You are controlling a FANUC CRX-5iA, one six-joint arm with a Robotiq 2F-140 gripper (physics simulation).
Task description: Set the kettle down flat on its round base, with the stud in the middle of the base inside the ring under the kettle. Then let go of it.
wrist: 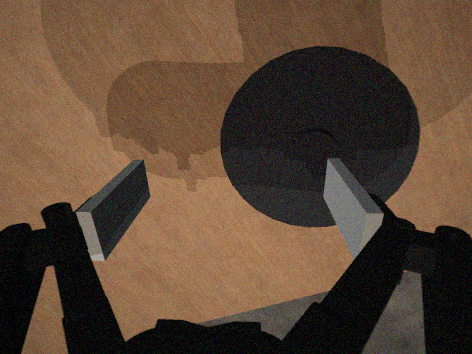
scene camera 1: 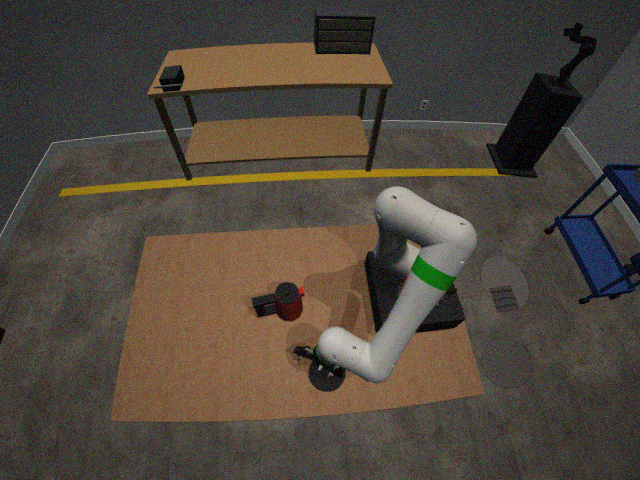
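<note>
The kettle (scene camera 1: 290,308), red with a dark lid, stands upright on the tan mat, apart from the base. Its black handle points left and its small red spout right. It does not show in the wrist view. The round dark base (scene camera 1: 326,383) (wrist: 320,90) lies flat on the mat, nearer the front than the kettle. Its stud (wrist: 311,145) shows faintly as a dark round outline. My gripper (scene camera 1: 314,364) (wrist: 234,178) is open and empty above the mat and the base's edge. In the wrist view the right fingertip overlaps the base; the left is over the mat.
The tan mat (scene camera 1: 206,372) (wrist: 200,260) lies under the kettle, base and black robot stand (scene camera 1: 385,304). My forearm reaches over the mat's right part. A wooden workbench (scene camera 1: 268,67) stands at the back, a black pedestal (scene camera 1: 535,124) and a blue cart (scene camera 1: 591,253) at the right.
</note>
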